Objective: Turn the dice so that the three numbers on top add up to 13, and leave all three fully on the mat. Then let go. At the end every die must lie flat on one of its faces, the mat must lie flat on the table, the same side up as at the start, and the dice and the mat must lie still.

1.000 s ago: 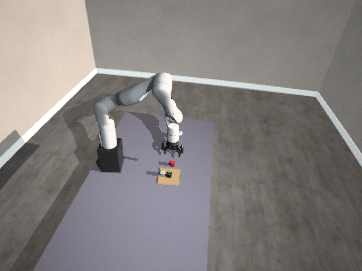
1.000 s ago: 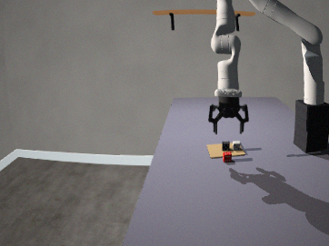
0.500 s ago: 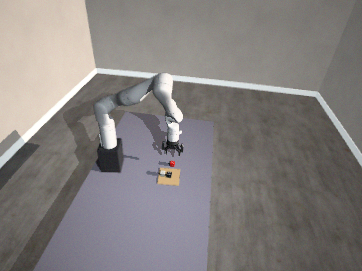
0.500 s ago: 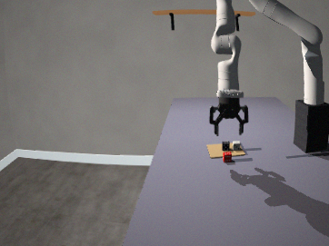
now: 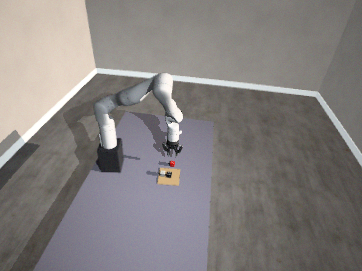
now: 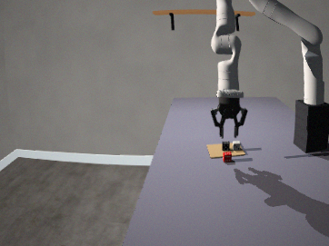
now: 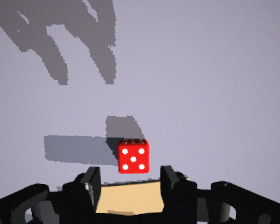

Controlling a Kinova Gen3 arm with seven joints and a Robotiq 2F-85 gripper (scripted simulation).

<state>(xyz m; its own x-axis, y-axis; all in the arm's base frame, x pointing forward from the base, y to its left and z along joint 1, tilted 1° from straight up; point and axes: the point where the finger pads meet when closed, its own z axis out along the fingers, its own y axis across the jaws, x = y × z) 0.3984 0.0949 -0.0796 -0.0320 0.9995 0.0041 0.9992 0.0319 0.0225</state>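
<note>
The red die lies 90 mm below my hand. Also, from my hand: black die 110 mm to the right, 90 mm below; tan mat 110 mm to the right, 110 mm below; white die 110 mm to the right, 90 mm below, 40 mm behind.
</note>
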